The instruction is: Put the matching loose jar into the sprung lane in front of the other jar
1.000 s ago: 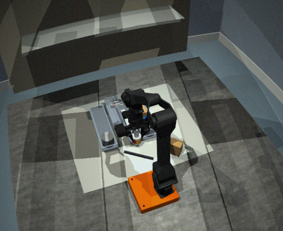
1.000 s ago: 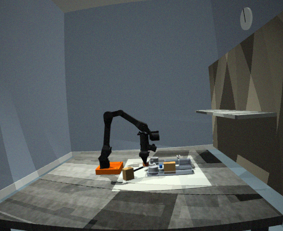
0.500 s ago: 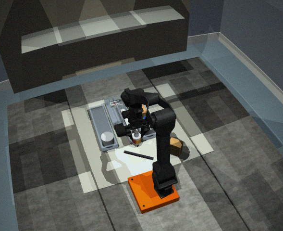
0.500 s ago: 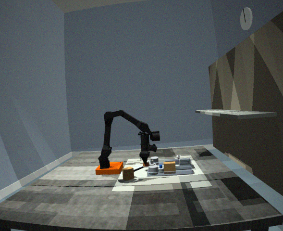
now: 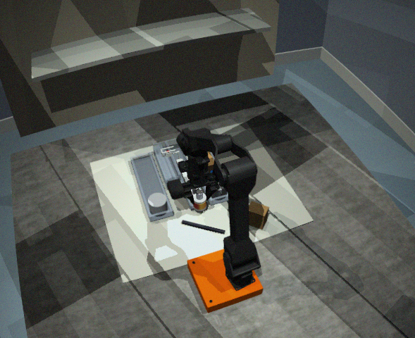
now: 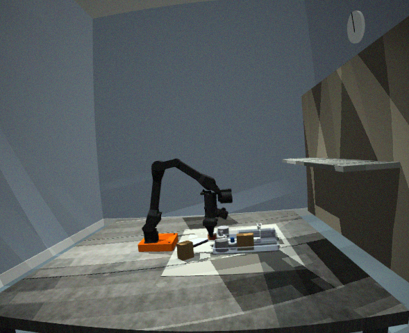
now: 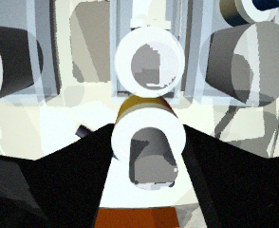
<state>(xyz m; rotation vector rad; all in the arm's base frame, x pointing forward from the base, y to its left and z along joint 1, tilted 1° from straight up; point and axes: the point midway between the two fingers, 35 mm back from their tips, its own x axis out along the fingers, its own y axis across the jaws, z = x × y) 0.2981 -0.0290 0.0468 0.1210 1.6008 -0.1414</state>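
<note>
Now: gripper tip 70 mm past the black rod, 40 mm above it and 20 mm to the right of it. The rest, counted from my gripper tip: brown box 130 mm to the right, 130 mm behind, 20 mm below.
</note>
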